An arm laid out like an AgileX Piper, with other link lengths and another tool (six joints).
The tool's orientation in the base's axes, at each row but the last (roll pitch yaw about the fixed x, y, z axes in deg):
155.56, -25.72, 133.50
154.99, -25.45, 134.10
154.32, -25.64, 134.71
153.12, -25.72, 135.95
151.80, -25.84, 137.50
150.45, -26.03, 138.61
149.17, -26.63, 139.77
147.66, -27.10, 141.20
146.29, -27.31, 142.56
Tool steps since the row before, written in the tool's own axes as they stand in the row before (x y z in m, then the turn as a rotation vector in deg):
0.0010, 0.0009, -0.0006, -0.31, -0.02, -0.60
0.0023, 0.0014, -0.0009, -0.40, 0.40, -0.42
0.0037, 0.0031, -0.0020, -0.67, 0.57, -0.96
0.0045, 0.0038, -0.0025, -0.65, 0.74, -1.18
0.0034, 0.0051, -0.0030, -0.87, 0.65, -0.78
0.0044, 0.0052, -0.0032, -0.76, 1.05, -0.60
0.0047, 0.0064, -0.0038, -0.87, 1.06, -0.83
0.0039, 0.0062, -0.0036, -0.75, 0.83, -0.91
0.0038, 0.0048, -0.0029, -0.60, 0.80, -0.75
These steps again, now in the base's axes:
0.0001, 0.0008, 0.0013, 0.16, -0.56, 0.35
-0.0004, 0.0017, 0.0023, 0.55, -0.30, 0.32
0.0000, 0.0028, 0.0044, 0.83, -0.70, 0.71
-0.0001, 0.0033, 0.0055, 0.94, -0.73, 0.97
0.0014, 0.0028, 0.0060, 1.03, -0.67, 0.52
0.0007, 0.0033, 0.0067, 1.26, -0.29, 0.60
0.0013, 0.0035, 0.0080, 1.34, -0.50, 0.73
0.0016, 0.0029, 0.0074, 1.09, -0.60, 0.74
0.0006, 0.0025, 0.0063, 0.96, -0.42, 0.67

